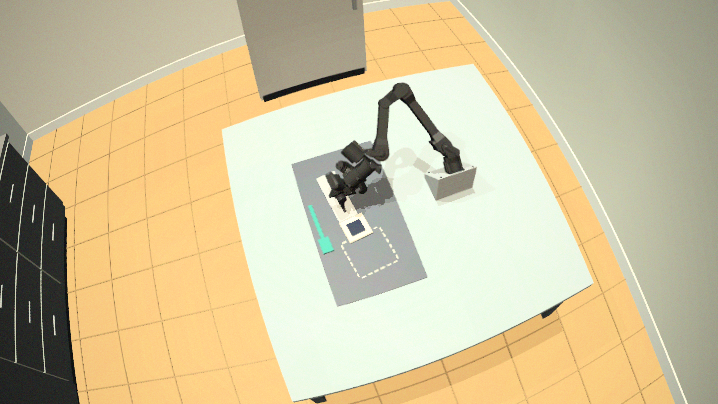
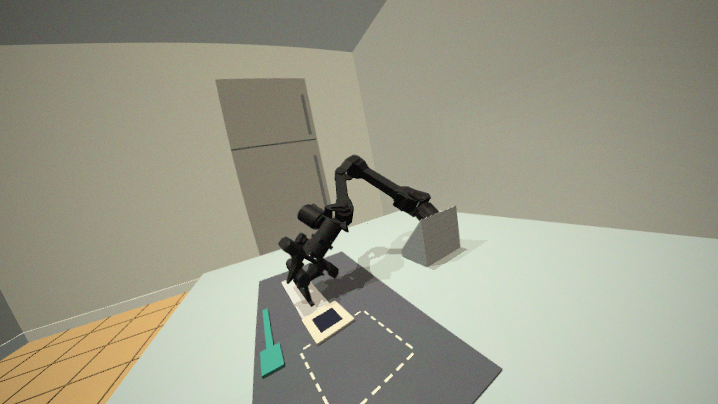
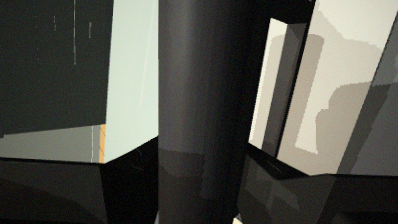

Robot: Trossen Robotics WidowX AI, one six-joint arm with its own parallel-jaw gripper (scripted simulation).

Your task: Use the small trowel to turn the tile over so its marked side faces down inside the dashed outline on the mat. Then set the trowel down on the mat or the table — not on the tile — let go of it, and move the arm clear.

Labels:
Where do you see a tile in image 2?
324, 323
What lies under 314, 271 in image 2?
My gripper.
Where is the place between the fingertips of my gripper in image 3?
200, 138

